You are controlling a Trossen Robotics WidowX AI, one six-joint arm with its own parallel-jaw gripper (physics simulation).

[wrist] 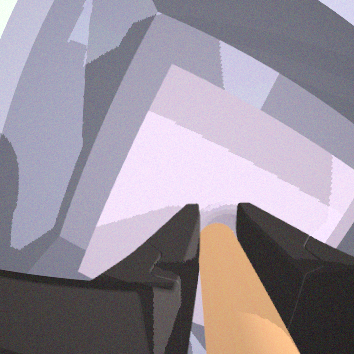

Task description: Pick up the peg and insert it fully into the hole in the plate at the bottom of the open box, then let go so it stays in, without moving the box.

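Places are measured from the arm's base along level axes (x ahead, y left, z up), in millimetres.
Where they show: gripper, fingertip midpoint: (217,215).
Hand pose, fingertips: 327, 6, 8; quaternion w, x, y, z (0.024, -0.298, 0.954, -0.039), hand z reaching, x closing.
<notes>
After its pixels a point has its place, as x, y, z.
An orange-tan round peg (231,287) {331, 1, 57} runs up from the bottom of the wrist view, between the two dark fingers. My gripper (217,215) {327, 6, 8} is shut on the peg. The peg's far end is at the near side of a grey-lilac round hole (220,217), whose far rim shows just past the end between the fingertips. How far the end is above or inside the hole cannot be told. The pale pink plate (165,160) {352, 1, 4} lies at the bottom of the open grey box (112,155) {374, 26, -45}. The fingers hide the plate's near part.
The box's walls rise around the plate, with the left wall and far wall (305,65) {328, -57, -6} nearest in view. Shadows fall across the walls and the plate. The dark finger bodies fill the lower left and lower right.
</notes>
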